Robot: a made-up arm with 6 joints. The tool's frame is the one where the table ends. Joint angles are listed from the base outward.
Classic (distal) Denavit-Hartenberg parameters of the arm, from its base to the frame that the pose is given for. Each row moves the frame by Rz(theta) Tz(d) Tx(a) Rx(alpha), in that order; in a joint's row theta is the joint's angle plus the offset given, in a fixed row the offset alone. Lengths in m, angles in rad.
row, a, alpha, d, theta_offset
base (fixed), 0.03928, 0, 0, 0.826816
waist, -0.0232, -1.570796, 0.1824, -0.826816
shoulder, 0.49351, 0, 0, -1.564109
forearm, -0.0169, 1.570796, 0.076, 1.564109
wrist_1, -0.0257, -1.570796, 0.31, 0
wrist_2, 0.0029, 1.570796, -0.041, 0
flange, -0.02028, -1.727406, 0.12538, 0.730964
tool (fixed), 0, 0, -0.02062, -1.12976
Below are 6 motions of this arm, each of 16 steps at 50 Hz.
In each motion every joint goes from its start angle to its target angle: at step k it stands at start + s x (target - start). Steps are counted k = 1, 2, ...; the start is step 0. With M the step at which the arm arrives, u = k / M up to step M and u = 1 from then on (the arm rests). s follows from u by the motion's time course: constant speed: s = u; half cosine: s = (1 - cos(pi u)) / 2; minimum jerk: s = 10 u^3 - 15 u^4 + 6 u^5.
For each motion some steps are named. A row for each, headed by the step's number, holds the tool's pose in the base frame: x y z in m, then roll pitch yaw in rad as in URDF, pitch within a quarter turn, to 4 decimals.
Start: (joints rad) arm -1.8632 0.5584 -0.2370 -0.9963 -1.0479 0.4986
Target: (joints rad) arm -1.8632 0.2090 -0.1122 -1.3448 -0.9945 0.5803
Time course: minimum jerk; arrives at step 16
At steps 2, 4, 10, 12, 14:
2: 0.1047 -0.2286 1.0135 -2.9035 -0.4591 -0.4136
4: 0.1133 -0.2120 1.0208 -2.9178 -0.4533 -0.4332
10: 0.1726 -0.0906 1.0588 -3.0179 -0.4408 -0.5780
12: 0.1882 -0.0562 1.0650 -3.0445 -0.4464 -0.6191
14: 0.1961 -0.0385 1.0674 -3.0578 -0.4507 -0.6402

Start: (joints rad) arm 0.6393 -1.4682 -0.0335 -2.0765 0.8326 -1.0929
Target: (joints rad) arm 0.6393 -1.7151 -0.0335 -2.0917 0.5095 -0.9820
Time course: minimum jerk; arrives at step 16
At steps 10, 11, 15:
10: -0.7690 -0.4648 0.0228 -0.4824 0.4870 -1.4478
11: -0.7692 -0.4608 0.0028 -0.4673 0.4905 -1.4709
15: -0.7683 -0.4524 -0.0344 -0.4407 0.4986 -1.5147

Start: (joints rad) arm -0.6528 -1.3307 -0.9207 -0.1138 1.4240 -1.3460
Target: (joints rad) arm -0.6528 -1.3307 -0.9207 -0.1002 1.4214 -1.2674
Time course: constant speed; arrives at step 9
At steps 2, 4, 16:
2: -0.6165 0.5446 0.1386 0.4716 -1.1371 3.0609
4: -0.6167 0.5445 0.1387 0.5054 -1.1431 3.0400
16: -0.6171 0.5441 0.1390 0.5928 -1.1569 2.9846

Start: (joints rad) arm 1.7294 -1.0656 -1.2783 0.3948 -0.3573 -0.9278
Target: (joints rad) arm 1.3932 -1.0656 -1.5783 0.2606 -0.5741 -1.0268
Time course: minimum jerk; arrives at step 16
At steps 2, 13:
2: 0.1445 -0.6605 0.0711 1.6410 0.7004 -1.5344
13: -0.0560 -0.5204 0.0148 1.5381 1.1556 -1.6986

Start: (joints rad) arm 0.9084 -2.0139 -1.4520 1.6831 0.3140 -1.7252
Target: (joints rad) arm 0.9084 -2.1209 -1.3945 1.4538 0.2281 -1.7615
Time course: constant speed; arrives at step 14
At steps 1, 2, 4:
1: -0.2398 -0.2010 -0.4525 0.4243 0.8901 2.4330
2: -0.2367 -0.1993 -0.4555 0.4175 0.9019 2.4435
4: -0.2304 -0.1956 -0.4614 0.4038 0.9257 2.4641

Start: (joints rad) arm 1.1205 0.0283 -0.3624 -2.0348 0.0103 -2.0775
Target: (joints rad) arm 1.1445 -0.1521 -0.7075 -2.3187 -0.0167 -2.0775
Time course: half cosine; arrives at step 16
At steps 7, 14, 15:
7: -0.2101 -0.1692 1.0439 -1.9460 -0.5594 -2.0304
14: -0.2653 -0.2992 0.9617 -2.0653 -0.2811 -2.0991
15: -0.2677 -0.3053 0.9567 -2.0727 -0.2674 -2.1022

